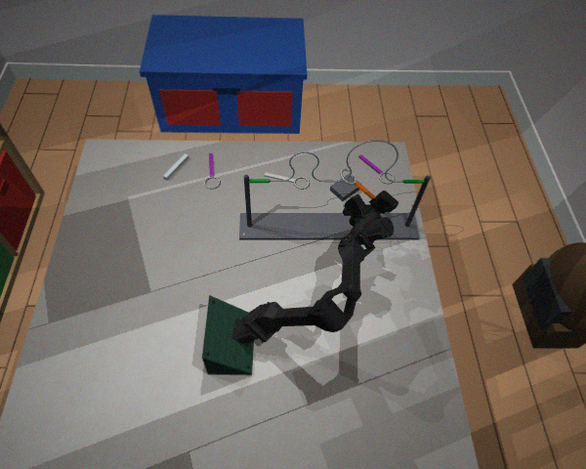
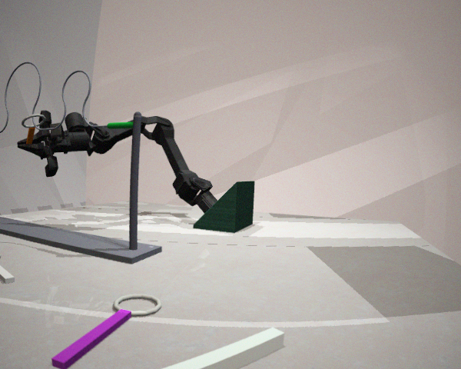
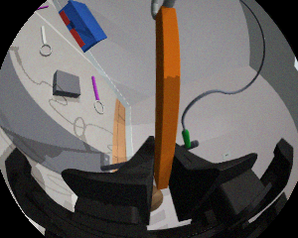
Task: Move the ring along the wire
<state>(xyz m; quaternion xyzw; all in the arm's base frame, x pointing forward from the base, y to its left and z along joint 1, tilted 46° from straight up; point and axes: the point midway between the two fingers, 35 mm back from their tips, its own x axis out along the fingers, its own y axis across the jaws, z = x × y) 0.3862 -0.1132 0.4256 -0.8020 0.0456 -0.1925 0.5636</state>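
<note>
Now: gripper tip 80 mm to the right of the ring with orange handle and 40 mm below it. Round my gripper tip: white-handled ring: 310 mm to the left, 220 mm below, 220 mm ahead; grey box: 210 mm below, 200 mm ahead, 90 mm to the left; purple-handled ring: 610 mm to the left, 220 mm below, 210 mm ahead.
</note>
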